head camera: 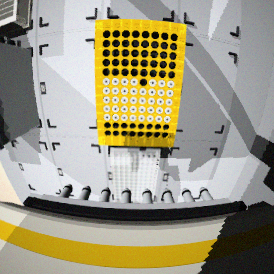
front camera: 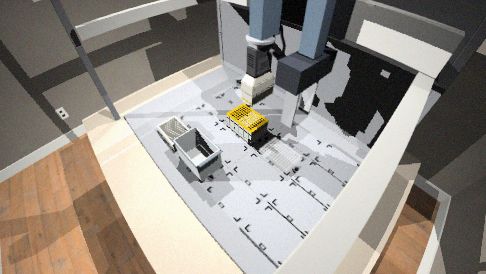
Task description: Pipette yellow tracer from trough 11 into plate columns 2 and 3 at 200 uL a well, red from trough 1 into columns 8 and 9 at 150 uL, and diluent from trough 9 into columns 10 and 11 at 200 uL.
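Note:
The pipetting head (front camera: pixel 257 86) is low over the deck behind the yellow tip rack (front camera: pixel 237 129) (head camera: pixel 99 65). Its row of nozzles (head camera: pixel 137 195) crosses the lower head view; I cannot tell whether they carry tips. The rack shows several rows of white tips between dark, empty holes, with one dark hole in the top white row. The pale well plate (front camera: pixel 281 154) (head camera: pixel 134 172) lies beside the rack; no colour shows in its wells. The trough block (front camera: pixel 172 129) (head camera: pixel 15 12) is at the left, its liquids unclear. My parked plate gripper (front camera: pixel 297 116) hangs beside the head, fingers apart and empty.
An open grey bin (front camera: pixel 189 162) stands on the deck next to the trough block, nearer the front edge. A pale frame beam (front camera: pixel 370 165) crosses the right of the front view. Black corner marks outline the deck positions.

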